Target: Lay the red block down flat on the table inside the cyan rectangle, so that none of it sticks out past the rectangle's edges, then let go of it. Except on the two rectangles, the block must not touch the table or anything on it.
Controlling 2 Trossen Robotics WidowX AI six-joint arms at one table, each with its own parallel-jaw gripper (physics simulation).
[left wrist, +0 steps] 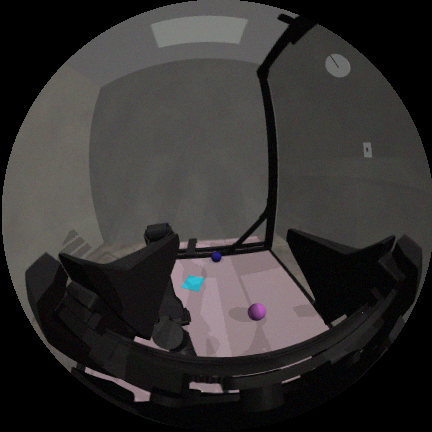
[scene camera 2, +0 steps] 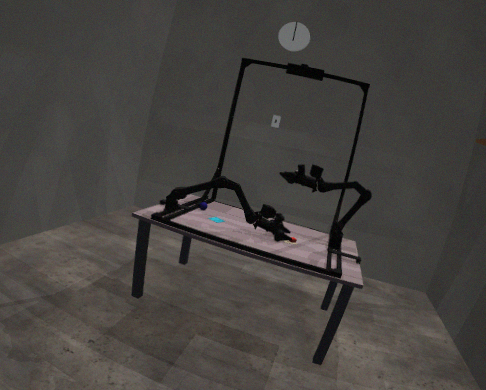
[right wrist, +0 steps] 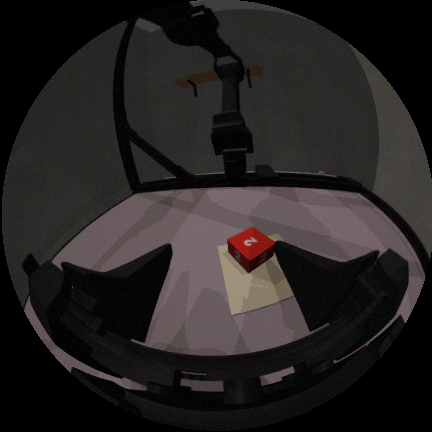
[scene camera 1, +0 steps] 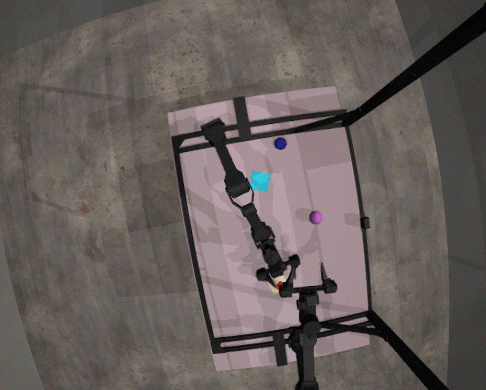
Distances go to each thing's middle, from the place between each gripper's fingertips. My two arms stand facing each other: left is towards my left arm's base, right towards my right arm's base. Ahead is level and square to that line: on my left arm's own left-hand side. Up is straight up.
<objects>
I see the red block (right wrist: pixel 250 248) 2 cm ahead of my right hand, 1 cm to the left of it and 1 cm below it. The rest, counted from my right hand: beige rectangle (right wrist: pixel 266 284) (3 cm ahead, 1 cm to the right, 2 cm below).
I see the red block 12 cm ahead of my left hand, 14 cm to the left of it and 34 cm below it. Also, from my left hand: beige rectangle: 13 cm ahead, 13 cm to the left, 35 cm below.
</objects>
